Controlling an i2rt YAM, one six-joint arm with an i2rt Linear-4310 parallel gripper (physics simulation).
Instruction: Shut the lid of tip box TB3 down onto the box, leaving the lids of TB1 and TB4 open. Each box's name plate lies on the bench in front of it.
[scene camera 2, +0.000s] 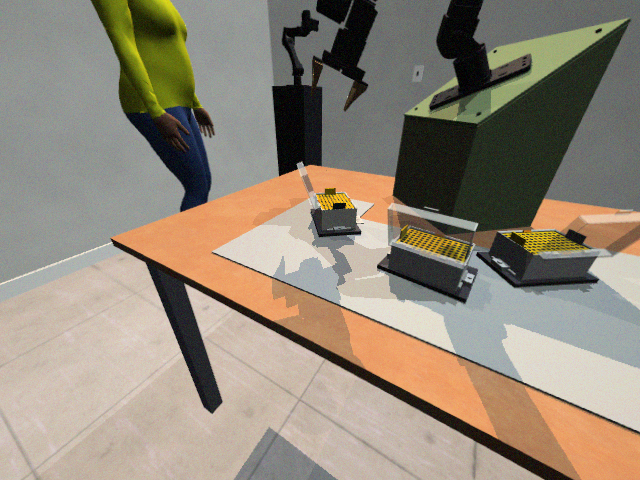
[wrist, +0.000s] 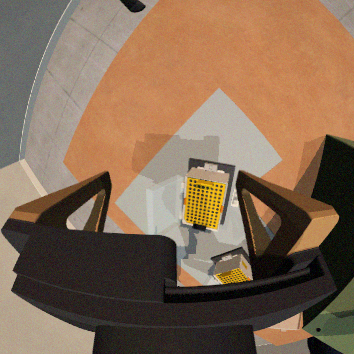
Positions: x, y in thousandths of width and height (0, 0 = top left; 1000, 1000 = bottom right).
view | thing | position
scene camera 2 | gripper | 513, 216
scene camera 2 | pale mat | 888, 711
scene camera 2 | tip box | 526, 464
